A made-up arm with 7 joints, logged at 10 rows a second.
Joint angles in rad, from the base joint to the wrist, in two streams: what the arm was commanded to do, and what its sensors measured. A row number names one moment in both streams.
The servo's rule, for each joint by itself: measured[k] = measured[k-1] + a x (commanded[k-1-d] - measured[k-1]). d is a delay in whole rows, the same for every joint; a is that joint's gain. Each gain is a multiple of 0.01, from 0.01 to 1. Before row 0 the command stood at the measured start. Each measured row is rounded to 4 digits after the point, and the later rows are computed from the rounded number. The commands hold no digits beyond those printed.
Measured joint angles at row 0:
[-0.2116 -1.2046 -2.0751 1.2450 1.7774 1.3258 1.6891]
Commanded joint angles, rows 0 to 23:
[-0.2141 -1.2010 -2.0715 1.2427 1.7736 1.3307 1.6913]
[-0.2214 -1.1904 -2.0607 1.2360 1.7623 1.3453 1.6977]
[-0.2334 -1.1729 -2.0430 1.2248 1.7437 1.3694 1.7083]
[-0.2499 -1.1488 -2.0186 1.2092 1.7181 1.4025 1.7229]
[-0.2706 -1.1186 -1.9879 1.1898 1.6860 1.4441 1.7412]
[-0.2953 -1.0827 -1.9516 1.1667 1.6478 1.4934 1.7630]
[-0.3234 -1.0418 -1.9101 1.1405 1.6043 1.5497 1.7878]
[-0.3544 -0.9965 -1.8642 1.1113 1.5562 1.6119 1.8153]
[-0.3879 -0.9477 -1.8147 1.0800 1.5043 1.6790 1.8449]
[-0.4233 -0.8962 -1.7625 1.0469 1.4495 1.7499 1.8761]
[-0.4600 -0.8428 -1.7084 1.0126 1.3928 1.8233 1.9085]
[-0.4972 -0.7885 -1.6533 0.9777 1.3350 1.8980 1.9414]
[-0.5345 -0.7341 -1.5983 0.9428 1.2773 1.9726 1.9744]
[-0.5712 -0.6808 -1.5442 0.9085 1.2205 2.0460 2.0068]
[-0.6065 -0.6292 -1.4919 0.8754 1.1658 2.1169 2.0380]
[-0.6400 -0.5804 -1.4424 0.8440 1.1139 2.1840 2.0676]
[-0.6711 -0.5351 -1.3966 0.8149 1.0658 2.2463 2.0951]
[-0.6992 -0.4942 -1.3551 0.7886 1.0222 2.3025 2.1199]
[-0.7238 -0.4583 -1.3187 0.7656 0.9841 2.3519 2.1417]
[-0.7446 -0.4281 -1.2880 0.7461 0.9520 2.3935 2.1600]
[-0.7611 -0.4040 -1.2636 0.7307 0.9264 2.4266 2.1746]
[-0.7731 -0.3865 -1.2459 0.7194 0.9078 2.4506 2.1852]
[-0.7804 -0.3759 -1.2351 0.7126 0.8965 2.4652 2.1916]
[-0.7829 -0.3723 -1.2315 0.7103 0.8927 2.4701 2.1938]
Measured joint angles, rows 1 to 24:
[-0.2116 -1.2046 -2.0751 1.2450 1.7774 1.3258 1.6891]
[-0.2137 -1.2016 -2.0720 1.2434 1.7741 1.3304 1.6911]
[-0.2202 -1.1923 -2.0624 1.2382 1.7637 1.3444 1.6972]
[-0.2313 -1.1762 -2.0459 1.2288 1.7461 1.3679 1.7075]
[-0.2469 -1.1535 -2.0227 1.2151 1.7215 1.4004 1.7218]
[-0.2668 -1.1245 -1.9931 1.1974 1.6903 1.4415 1.7398]
[-0.2907 -1.0898 -1.9578 1.1759 1.6529 1.4903 1.7614]
[-0.3182 -1.0500 -1.9173 1.1511 1.6101 1.5461 1.7860]
[-0.3486 -1.0056 -1.8722 1.1232 1.5627 1.6080 1.8132]
[-0.3816 -0.9575 -1.8233 1.0930 1.5113 1.6747 1.8427]
[-0.4166 -0.9066 -1.7716 1.0607 1.4569 1.7454 1.8738]
[-0.4531 -0.8536 -1.7179 1.0270 1.4005 1.8186 1.9061]
[-0.4901 -0.7996 -1.6630 0.9925 1.3429 1.8932 1.9389]
[-0.5274 -0.7452 -1.6080 0.9577 1.2852 1.9678 1.9719]
[-0.5642 -0.6917 -1.5538 0.9233 1.2283 2.0413 2.0044]
[-0.5997 -0.6398 -1.5012 0.8898 1.1733 2.1124 2.0356]
[-0.6336 -0.5905 -1.4512 0.8577 1.1210 2.1797 2.0654]
[-0.6651 -0.5445 -1.4048 0.8277 1.0724 2.2423 2.0930]
[-0.6937 -0.5028 -1.3626 0.8003 1.0282 2.2989 2.1180]
[-0.7190 -0.4659 -1.3253 0.7760 0.9894 2.3487 2.1400]
[-0.7405 -0.4345 -1.2936 0.7551 0.9565 2.3908 2.1586]
[-0.7578 -0.4092 -1.2681 0.7380 0.9300 2.4245 2.1735]
[-0.7707 -0.3904 -1.2492 0.7250 0.9105 2.4490 2.1844]
[-0.7788 -0.3784 -1.2372 0.7163 0.8982 2.4642 2.1911]
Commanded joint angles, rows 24 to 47:
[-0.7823 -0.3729 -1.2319 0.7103 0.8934 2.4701 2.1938]
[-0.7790 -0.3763 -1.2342 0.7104 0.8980 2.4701 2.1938]
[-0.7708 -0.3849 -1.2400 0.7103 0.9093 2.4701 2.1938]
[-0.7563 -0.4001 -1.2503 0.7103 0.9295 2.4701 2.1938]
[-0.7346 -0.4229 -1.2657 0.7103 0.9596 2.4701 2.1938]
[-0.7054 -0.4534 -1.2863 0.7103 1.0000 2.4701 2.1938]
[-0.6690 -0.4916 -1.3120 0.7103 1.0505 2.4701 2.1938]
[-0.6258 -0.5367 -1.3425 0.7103 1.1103 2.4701 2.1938]
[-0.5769 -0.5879 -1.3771 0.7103 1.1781 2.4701 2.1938]
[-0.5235 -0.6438 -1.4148 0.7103 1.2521 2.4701 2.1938]
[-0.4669 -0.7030 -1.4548 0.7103 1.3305 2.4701 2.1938]
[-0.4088 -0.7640 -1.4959 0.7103 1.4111 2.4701 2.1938]
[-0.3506 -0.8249 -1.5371 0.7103 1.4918 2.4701 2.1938]
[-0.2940 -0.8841 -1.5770 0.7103 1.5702 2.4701 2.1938]
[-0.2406 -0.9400 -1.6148 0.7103 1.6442 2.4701 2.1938]
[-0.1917 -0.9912 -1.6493 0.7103 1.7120 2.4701 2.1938]
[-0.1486 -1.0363 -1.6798 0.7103 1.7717 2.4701 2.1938]
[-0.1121 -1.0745 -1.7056 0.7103 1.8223 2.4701 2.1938]
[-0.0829 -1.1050 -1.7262 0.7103 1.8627 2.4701 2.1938]
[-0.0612 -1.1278 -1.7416 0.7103 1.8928 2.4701 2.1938]
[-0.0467 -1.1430 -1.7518 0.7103 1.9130 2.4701 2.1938]
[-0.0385 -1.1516 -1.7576 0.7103 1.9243 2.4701 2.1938]
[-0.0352 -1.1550 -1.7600 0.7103 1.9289 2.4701 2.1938]
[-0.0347 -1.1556 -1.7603 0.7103 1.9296 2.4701 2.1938]
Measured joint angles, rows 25 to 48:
[-0.7822 -0.3733 -1.2324 0.7121 0.8934 2.4697 2.1936]
[-0.7823 -0.3730 -1.2320 0.7108 0.8934 2.4701 2.1938]
[-0.7795 -0.3757 -1.2339 0.7105 0.8974 2.4701 2.1938]
[-0.7722 -0.3833 -1.2391 0.7104 0.9079 2.4701 2.1938]
[-0.7588 -0.3972 -1.2486 0.7103 0.9269 2.4701 2.1938]
[-0.7385 -0.4185 -1.2631 0.7103 0.9557 2.4701 2.1938]
[-0.7107 -0.4475 -1.2828 0.7103 0.9947 2.4701 2.1938]
[-0.6757 -0.4841 -1.3076 0.7103 1.0438 2.4701 2.1938]
[-0.6338 -0.5278 -1.3373 0.7103 1.1023 2.4701 2.1938]
[-0.5860 -0.5777 -1.3711 0.7103 1.1690 2.4701 2.1938]
[-0.5335 -0.6326 -1.4082 0.7103 1.2421 2.4701 2.1938]
[-0.4776 -0.6910 -1.4478 0.7103 1.3199 2.4701 2.1938]
[-0.4198 -0.7516 -1.4887 0.7103 1.4002 2.4701 2.1938]
[-0.3617 -0.8124 -1.5298 0.7103 1.4808 2.4701 2.1938]
[-0.3048 -0.8719 -1.5699 0.7103 1.5595 2.4701 2.1938]
[-0.2509 -0.9284 -1.6081 0.7103 1.6340 2.4701 2.1938]
[-0.2012 -0.9805 -1.6431 0.7103 1.7026 2.4701 2.1938]
[-0.1570 -1.0268 -1.6743 0.7103 1.7634 2.4701 2.1938]
[-0.1193 -1.0664 -1.7009 0.7103 1.8152 2.4701 2.1938]
[-0.0887 -1.0984 -1.7224 0.7103 1.8570 2.4701 2.1938]
[-0.0656 -1.1228 -1.7387 0.7103 1.8885 2.4701 2.1938]
[-0.0497 -1.1396 -1.7498 0.7103 1.9101 2.4701 2.1938]
[-0.0403 -1.1496 -1.7564 0.7103 1.9226 2.4701 2.1938]
[-0.0360 -1.1541 -1.7595 0.7103 1.9281 2.4701 2.1938]

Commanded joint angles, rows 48 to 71:
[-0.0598 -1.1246 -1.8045 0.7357 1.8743 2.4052 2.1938]
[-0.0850 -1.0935 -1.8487 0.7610 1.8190 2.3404 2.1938]
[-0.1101 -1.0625 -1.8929 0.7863 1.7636 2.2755 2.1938]
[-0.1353 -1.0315 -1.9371 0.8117 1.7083 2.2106 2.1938]
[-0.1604 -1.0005 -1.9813 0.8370 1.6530 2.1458 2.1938]
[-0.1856 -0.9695 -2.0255 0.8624 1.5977 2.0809 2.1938]
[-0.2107 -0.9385 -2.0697 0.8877 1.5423 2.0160 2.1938]
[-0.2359 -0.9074 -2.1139 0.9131 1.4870 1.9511 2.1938]
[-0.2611 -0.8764 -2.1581 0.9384 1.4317 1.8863 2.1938]
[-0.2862 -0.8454 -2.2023 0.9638 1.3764 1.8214 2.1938]
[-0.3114 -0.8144 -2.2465 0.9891 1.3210 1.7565 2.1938]
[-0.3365 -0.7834 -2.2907 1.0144 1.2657 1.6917 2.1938]
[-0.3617 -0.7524 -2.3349 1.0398 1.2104 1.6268 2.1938]
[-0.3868 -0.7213 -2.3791 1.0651 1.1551 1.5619 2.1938]
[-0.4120 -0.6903 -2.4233 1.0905 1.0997 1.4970 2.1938]
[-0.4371 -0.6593 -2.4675 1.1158 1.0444 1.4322 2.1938]
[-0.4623 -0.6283 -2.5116 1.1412 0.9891 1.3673 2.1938]
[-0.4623 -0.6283 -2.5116 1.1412 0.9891 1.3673 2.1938]
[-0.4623 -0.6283 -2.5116 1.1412 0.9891 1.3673 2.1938]
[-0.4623 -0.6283 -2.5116 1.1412 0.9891 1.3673 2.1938]
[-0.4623 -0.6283 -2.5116 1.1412 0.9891 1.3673 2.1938]
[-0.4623 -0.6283 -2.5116 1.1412 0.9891 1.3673 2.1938]
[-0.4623 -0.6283 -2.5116 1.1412 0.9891 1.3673 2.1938]
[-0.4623 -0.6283 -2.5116 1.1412 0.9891 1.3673 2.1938]
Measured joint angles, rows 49 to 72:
[-0.0349 -1.1553 -1.7602 0.7103 1.9294 2.4701 2.1938]
[-0.0558 -1.1298 -1.7979 0.7281 1.8809 2.4091 2.1938]
[-0.0803 -1.0997 -1.8411 0.7511 1.8264 2.3445 2.1938]
[-0.1053 -1.0688 -1.8851 0.7757 1.7711 2.2796 2.1938]
[-0.1305 -1.0378 -1.9293 0.8009 1.7158 2.2147 2.1938]
[-0.1556 -1.0068 -1.9735 0.8262 1.6605 2.1499 2.1938]
[-0.1808 -0.9758 -2.0177 0.8515 1.6052 2.0850 2.1938]
[-0.2059 -0.9448 -2.0619 0.8768 1.5498 2.0201 2.1938]
[-0.2311 -0.9138 -2.1061 0.9022 1.4945 1.9552 2.1938]
[-0.2563 -0.8828 -2.1503 0.9275 1.4392 1.8904 2.1938]
[-0.2814 -0.8518 -2.1945 0.9529 1.3839 1.8255 2.1938]
[-0.3066 -0.8208 -2.2387 0.9782 1.3285 1.7606 2.1938]
[-0.3317 -0.7898 -2.2829 1.0035 1.2732 1.6958 2.1938]
[-0.3569 -0.7588 -2.3271 1.0289 1.2179 1.6309 2.1938]
[-0.3820 -0.7277 -2.3713 1.0542 1.1626 1.5660 2.1938]
[-0.4072 -0.6967 -2.4155 1.0796 1.1072 1.5011 2.1938]
[-0.4323 -0.6657 -2.4597 1.1049 1.0519 1.4363 2.1938]
[-0.4575 -0.6347 -2.5038 1.1303 0.9966 1.3714 2.1938]
[-0.4615 -0.6294 -2.5104 1.1379 0.9900 1.3675 2.1938]
[-0.4622 -0.6285 -2.5114 1.1402 0.9892 1.3673 2.1938]
[-0.4623 -0.6283 -2.5116 1.1409 0.9891 1.3673 2.1938]
[-0.4623 -0.6283 -2.5116 1.1411 0.9891 1.3673 2.1938]
[-0.4623 -0.6283 -2.5116 1.1412 0.9891 1.3673 2.1938]
[-0.4623 -0.6283 -2.5116 1.1412 0.9891 1.3673 2.1938]

